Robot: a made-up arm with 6 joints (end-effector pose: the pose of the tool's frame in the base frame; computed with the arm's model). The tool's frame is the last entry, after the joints.
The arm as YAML. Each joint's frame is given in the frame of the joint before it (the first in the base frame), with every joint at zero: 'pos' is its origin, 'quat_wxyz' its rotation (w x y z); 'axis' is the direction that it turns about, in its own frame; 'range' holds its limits. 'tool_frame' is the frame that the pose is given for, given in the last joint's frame.
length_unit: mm
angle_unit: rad
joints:
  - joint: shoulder
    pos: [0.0, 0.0, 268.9]
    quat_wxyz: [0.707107, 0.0, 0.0, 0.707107]
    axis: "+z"
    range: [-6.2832, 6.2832]
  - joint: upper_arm
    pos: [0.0, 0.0, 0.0]
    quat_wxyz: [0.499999, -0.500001, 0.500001, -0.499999]
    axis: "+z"
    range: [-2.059, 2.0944]
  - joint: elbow
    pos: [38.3, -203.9, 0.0]
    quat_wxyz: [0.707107, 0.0, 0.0, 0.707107]
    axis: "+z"
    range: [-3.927, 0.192]
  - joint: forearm
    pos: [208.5, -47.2, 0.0]
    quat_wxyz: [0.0, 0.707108, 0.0, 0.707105]
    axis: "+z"
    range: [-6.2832, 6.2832]
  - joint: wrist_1
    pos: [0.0, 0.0, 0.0]
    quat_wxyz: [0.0, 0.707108, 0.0, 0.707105]
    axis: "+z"
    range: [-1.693, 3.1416]
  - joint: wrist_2
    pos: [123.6, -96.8, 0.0]
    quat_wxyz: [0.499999, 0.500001, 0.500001, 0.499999]
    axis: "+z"
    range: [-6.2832, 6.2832]
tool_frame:
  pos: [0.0, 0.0, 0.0]
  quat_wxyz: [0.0, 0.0, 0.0, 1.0]
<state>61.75 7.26 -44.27 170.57 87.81 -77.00</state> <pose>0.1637 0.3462 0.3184 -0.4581 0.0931 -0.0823 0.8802</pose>
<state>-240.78 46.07 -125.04 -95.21 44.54 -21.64</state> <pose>-0.2485 0.4803 0.3609 -0.1136 0.7239 0.6209 0.2785</pose>
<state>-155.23 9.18 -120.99 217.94 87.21 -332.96</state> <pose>-0.3093 -0.0623 0.7105 -0.1625 -0.3145 -0.8087 0.4698</pose>
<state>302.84 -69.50 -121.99 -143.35 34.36 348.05</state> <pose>-0.1514 0.2458 0.7262 -0.0846 -0.3653 -0.2421 0.8949</pose>
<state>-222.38 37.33 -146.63 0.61 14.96 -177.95</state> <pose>-0.3329 0.3046 0.6271 -0.6284 0.2593 0.6900 0.2484</pose>
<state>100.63 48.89 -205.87 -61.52 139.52 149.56</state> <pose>0.0827 0.2925 0.5271 -0.5930 0.7476 -0.1452 0.2614</pose>
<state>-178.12 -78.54 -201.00 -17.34 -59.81 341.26</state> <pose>0.3455 -0.0350 0.1230 -0.2245 0.9477 -0.1662 0.1545</pose>
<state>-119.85 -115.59 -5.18 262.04 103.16 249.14</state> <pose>-0.1229 0.0691 0.4134 -0.6245 0.3322 0.6753 0.2089</pose>
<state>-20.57 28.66 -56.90 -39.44 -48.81 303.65</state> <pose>0.3930 -0.0411 0.3178 0.5989 0.5422 0.4966 0.3175</pose>
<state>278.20 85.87 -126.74 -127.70 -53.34 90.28</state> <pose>0.1661 -0.2823 0.0587 -0.9109 0.2376 -0.3148 0.1211</pose>
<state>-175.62 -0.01 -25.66 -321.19 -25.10 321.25</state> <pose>-0.3060 0.0646 0.2887 0.0042 -0.9146 -0.1179 0.3868</pose>
